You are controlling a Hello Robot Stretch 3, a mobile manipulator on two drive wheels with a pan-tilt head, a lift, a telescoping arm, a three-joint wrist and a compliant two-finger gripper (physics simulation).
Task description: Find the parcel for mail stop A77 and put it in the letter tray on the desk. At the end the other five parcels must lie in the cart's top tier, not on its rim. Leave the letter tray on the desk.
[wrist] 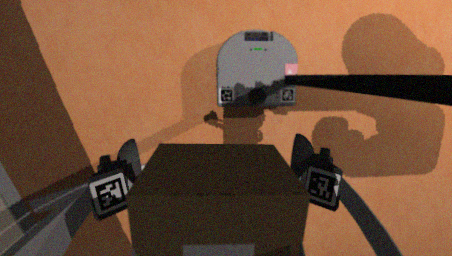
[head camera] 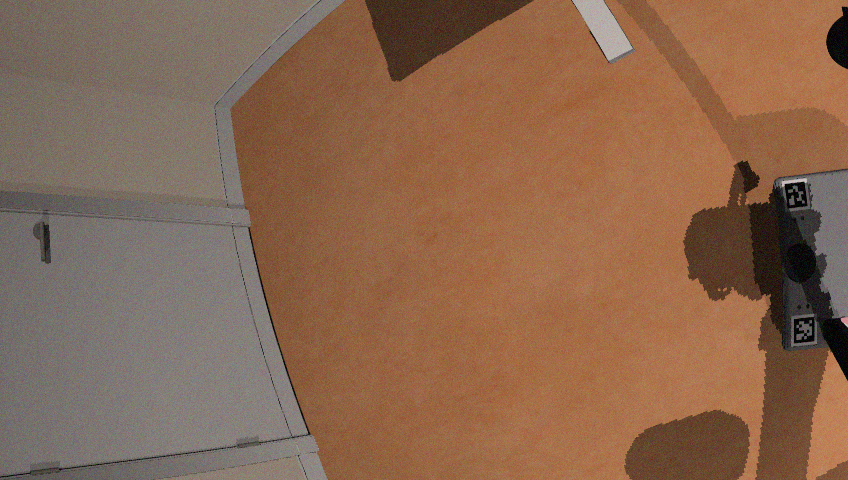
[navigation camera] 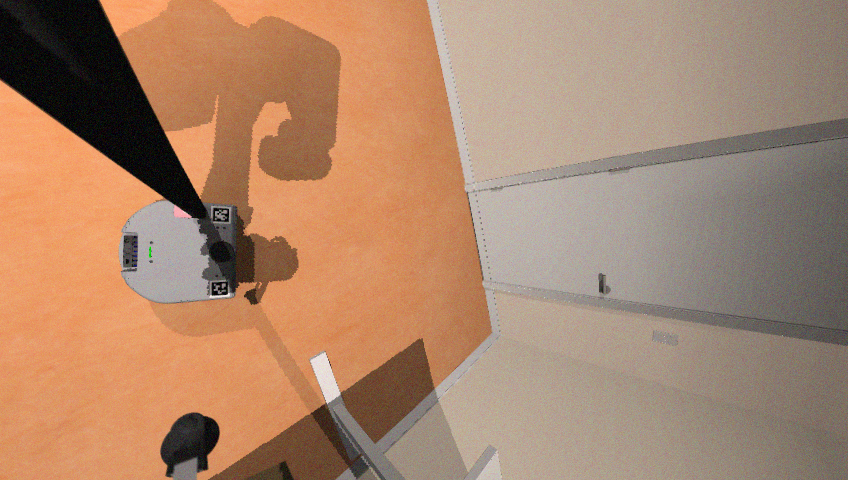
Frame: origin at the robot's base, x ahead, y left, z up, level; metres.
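Seen in the pictures: robot's base, link origin: (wrist: 251, 92) (head camera: 799, 262) (navigation camera: 220, 249).
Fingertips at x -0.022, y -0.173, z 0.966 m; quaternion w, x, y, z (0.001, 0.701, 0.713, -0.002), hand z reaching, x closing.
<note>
Pixels of each thing's top centre, then the offset from my fingertips to it. "spot": a spot on its surface instead.
- dark brown box-shaped parcel, surface spot: (wrist: 217, 215) spot: dx -0.016, dy +0.000, dz +0.103 m
- top corner, surface spot: (navigation camera: 486, 465) spot: dx +0.494, dy -0.299, dz -0.017 m
A dark brown box-shaped parcel (wrist: 217, 215) fills the lower middle of the wrist view. A pale grey patch shows on its near side; no mail stop can be read. My gripper (wrist: 216, 155) is shut on the parcel, with one fingertip against each side. In the navigation view one black fingertip (navigation camera: 190, 440) shows at the bottom, beside a part of the parcel (navigation camera: 267, 473). The desk shows in part, by a white foot (head camera: 606, 32) (navigation camera: 321, 369) and a top corner (navigation camera: 486, 465). The letter tray, the cart and the other parcels do not show.
My base (head camera: 836, 202) (navigation camera: 172, 255) (wrist: 257, 65) stands on the orange floor, with the black mast (navigation camera: 119, 113) (wrist: 380, 85) rising from it. A closed grey door (head camera: 136, 333) (navigation camera: 565, 237) is set in the beige wall (head camera: 107, 107) (navigation camera: 595, 77). The desk's shadow lies near the wall corner.
</note>
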